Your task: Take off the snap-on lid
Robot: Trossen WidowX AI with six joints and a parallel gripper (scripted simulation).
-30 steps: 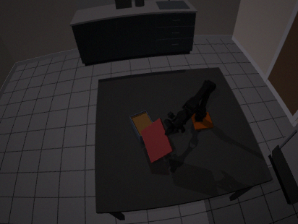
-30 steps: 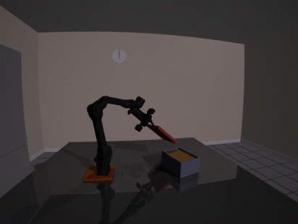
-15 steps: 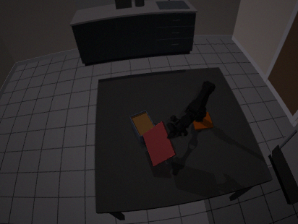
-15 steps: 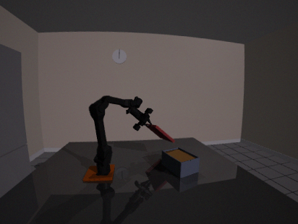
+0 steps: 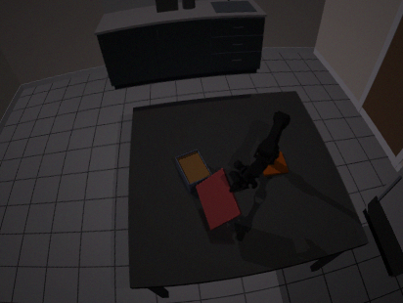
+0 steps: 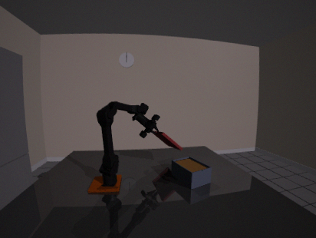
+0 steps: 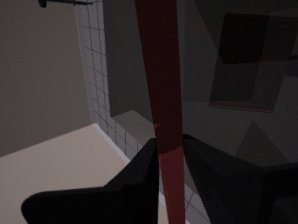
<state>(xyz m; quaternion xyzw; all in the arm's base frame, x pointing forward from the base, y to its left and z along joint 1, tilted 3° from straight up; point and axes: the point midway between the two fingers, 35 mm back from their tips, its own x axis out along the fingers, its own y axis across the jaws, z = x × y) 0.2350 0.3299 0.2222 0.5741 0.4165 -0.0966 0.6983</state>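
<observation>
Right now my gripper tip is 6 cm short of the lid, 1 cm to the right of it and 5 cm above it. The rest, counted from my gripper tip: grey-blue storage box (20 cm ahead, 24 cm to the right, 18 cm below).
</observation>
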